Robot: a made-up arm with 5 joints. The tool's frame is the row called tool. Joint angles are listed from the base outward.
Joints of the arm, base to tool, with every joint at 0 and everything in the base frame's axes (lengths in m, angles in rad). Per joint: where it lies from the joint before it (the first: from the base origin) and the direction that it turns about. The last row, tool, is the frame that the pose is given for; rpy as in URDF.
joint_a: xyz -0.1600 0.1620 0.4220 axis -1 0 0
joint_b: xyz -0.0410 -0.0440 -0.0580 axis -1 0 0
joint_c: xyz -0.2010 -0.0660 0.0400 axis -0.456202 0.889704 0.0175
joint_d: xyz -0.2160 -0.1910 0.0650 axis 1 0 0
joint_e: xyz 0.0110 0.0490 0.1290 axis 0 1 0
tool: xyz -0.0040 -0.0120 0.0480 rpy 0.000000 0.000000 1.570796
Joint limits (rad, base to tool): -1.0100..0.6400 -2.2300..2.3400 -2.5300..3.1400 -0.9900..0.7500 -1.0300..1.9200
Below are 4 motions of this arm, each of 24 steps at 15 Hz.
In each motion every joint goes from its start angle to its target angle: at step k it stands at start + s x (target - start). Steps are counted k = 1, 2, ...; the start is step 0. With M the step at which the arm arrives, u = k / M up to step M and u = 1 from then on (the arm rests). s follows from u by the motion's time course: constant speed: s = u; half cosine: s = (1 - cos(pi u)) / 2; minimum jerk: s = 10 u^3 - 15 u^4 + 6 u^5.
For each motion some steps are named. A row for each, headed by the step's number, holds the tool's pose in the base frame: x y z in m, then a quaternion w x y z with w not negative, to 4 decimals.
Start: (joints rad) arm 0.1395 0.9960 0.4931 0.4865 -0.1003
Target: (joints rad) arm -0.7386 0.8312 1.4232 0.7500 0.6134
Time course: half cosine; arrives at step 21
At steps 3, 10, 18, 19, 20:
3: -0.4658 0.3539 0.7626 0.7393 -0.1826 0.3818 0.5237
10: -0.3287 0.2345 0.7996 0.7771 0.1620 0.4386 0.4214
18: -0.1836 0.0775 0.7291 0.6209 0.5272 0.5042 0.2869
19: -0.1766 0.0704 0.7216 0.6068 0.5440 0.5079 0.2791
20: -0.1724 0.0662 0.7168 0.5980 0.5540 0.5101 0.2743

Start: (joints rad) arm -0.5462 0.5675 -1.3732 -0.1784 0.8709
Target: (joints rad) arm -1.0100 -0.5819 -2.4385 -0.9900 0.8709
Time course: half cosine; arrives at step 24
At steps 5, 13, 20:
5: -0.5997 -0.0040 0.1795 0.6648 0.0585 -0.3602 0.6518
13: -0.4932 0.2736 0.1644 0.6790 0.2544 -0.6320 0.2736
20: -0.3988 0.3555 0.3304 0.5880 0.4553 -0.6604 -0.1040

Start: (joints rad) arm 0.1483 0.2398 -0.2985 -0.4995 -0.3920
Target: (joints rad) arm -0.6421 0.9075 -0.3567 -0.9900 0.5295
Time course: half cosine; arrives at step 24
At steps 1, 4, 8, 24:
1: -0.6718 0.0201 0.5801 0.5791 -0.4713 0.0366 0.6643
4: -0.6692 0.0246 0.5731 0.5901 -0.4619 0.0624 0.6591
8: -0.6606 0.0379 0.5527 0.6220 -0.4328 0.1362 0.6382
24: -0.6166 0.0845 0.4729 0.7381 -0.2827 0.3951 0.4682

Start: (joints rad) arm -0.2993 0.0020 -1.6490 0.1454 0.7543
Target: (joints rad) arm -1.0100 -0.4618 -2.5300 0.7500 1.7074
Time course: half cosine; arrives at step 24
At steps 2, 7, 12, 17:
2: -0.5588 -0.0097 0.0736 0.4653 0.0598 -0.6117 0.6369
7: -0.5077 0.0826 0.0226 0.3765 0.0913 -0.6936 0.6074
12: -0.4096 0.2548 0.0166 0.2440 0.0622 -0.8025 0.5410
17: -0.3082 0.3882 0.1015 0.1845 -0.0410 -0.8681 0.4590

